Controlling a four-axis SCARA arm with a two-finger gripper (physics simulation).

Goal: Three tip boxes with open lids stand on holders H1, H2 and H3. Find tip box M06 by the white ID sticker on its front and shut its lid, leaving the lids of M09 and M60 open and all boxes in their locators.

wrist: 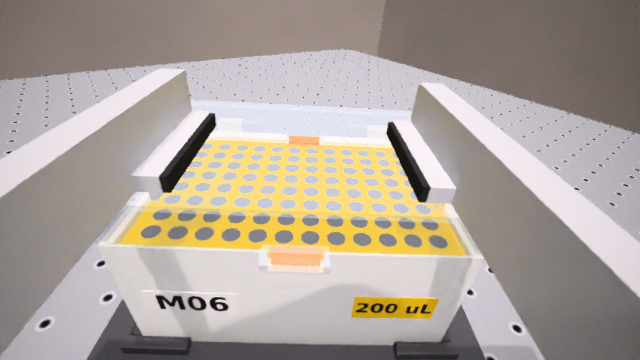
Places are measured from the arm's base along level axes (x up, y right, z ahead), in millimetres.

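Pixels of known places: gripper, fingertip midpoint: (303, 102).
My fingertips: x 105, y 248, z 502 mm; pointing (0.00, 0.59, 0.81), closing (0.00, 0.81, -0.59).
Observation:
Ahead of a thing's pixels: the offset from my fingertips to its middle. "spot": to the spot under its first point. Level surfaces: height alone.
Tip box M06 {dx -50, dy -3, dz -3 mm} (280, 300) has a white body, with its white ID sticker {spot: dx -58, dy -56, dz -16 mm} (192, 303) at the front left. It sits upright between the front locators of a dark holder {dx -85, dy -2, dz -3 mm} (295, 353); the holder's number does not show. Its clear lid {dx -24, dy -3, dz -4 mm} (340, 116) lies over the yellow tip rack (290, 212), low and near level; I cannot tell whether it is fully seated at the front. My gripper (303, 102) is shut to its narrow stop with nothing held. Its two black-padded fingers stand apart, above the lid's left and right sides. M09 and M60 do not show in this view.
A perforated grey table {dx -92 mm} (300, 80) surrounds the holder. Brown walls (200, 30) stand behind it. A yellow 200 uL label {spot: dx -58, dy +2, dz -59 mm} (395, 308) is on the box's front right, and an orange latch (295, 257) is at its front middle.

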